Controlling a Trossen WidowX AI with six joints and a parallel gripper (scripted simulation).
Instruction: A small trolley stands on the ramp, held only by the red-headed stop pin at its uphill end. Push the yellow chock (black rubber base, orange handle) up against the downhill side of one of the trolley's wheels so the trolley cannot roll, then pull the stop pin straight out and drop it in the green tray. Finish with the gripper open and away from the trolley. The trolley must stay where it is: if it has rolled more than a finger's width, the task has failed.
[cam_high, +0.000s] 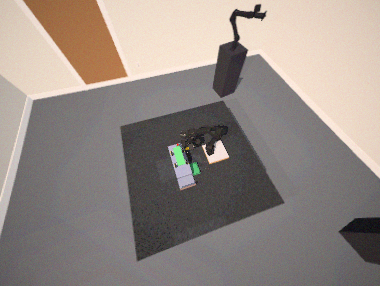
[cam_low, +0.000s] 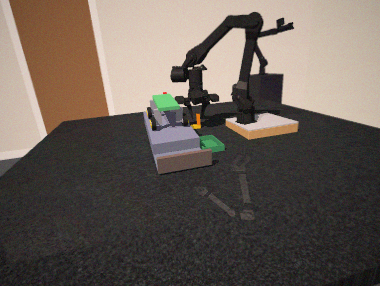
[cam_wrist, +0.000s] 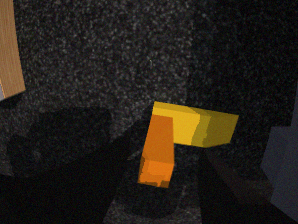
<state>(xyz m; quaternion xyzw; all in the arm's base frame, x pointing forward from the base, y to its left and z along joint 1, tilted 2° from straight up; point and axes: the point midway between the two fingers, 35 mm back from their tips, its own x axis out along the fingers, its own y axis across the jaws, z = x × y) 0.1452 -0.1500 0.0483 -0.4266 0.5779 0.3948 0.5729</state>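
My gripper tip is 2 cm short of the yellow chock and 2 cm above it. Also, from my gripper tip: grey ramp: 17 cm ahead, 9 cm to the left; trolley: 17 cm ahead, 8 cm to the left, 7 cm above; red-headed stop pin: 13 cm ahead, 3 cm to the right, 9 cm above.
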